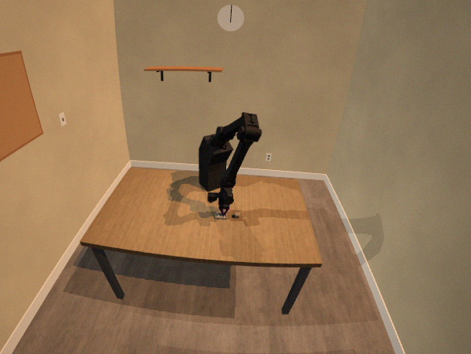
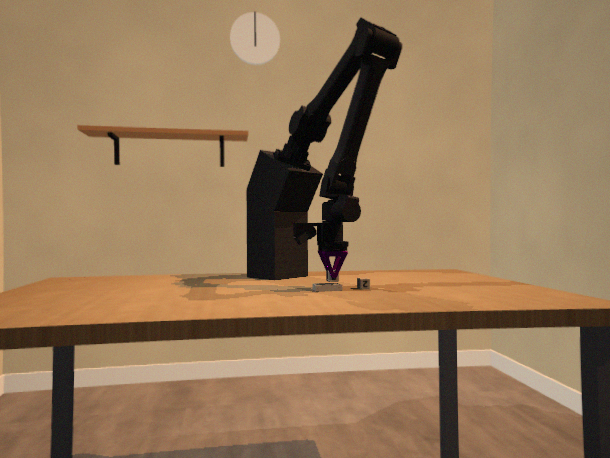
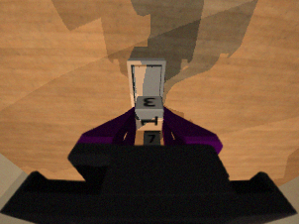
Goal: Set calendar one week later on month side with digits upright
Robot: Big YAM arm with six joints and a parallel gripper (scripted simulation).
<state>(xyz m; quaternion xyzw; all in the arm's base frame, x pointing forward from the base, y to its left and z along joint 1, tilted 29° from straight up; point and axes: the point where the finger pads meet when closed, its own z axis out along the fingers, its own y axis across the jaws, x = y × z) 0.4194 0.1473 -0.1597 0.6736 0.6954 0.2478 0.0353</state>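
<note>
Right now the tray is 3 cm below my hand and 2 cm to the right of it.
</note>
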